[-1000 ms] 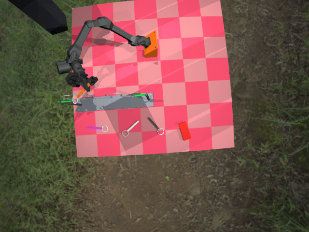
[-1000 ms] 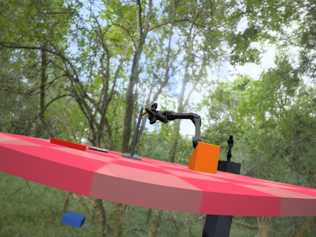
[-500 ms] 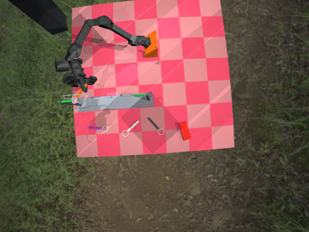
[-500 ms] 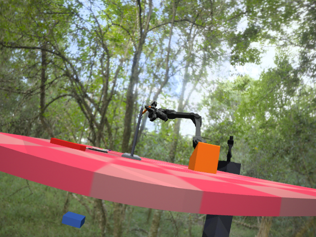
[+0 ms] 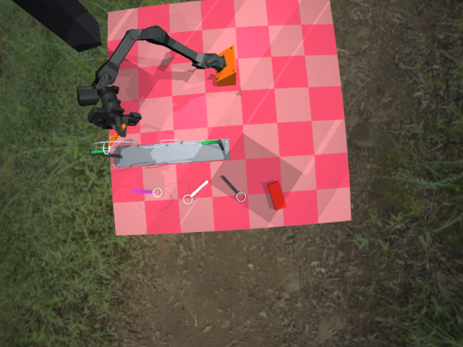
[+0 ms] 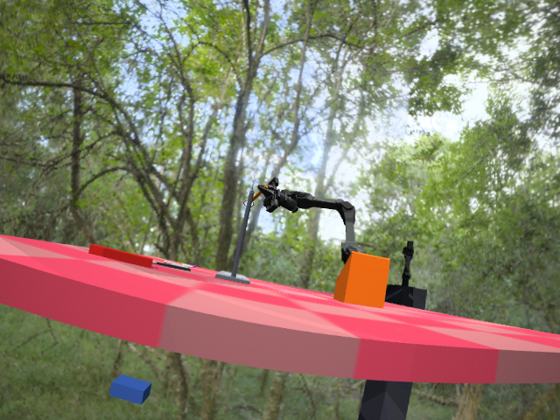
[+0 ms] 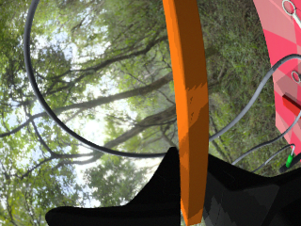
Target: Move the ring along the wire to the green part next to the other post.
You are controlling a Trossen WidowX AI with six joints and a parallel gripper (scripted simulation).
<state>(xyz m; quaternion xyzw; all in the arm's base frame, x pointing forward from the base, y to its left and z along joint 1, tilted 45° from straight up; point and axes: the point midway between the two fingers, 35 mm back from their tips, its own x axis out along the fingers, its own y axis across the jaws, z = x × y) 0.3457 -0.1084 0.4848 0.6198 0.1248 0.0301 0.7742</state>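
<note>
Right now the ring with orange handle is 1 cm behind my gripper tip, 7 cm to the right of it and 4 cm below it. From my gripper tip the other things lie so: blue block (33 cm ahead, 15 cm to the left, 89 cm below); red block (37 cm ahead, 54 cm to the left, 41 cm below).
</note>
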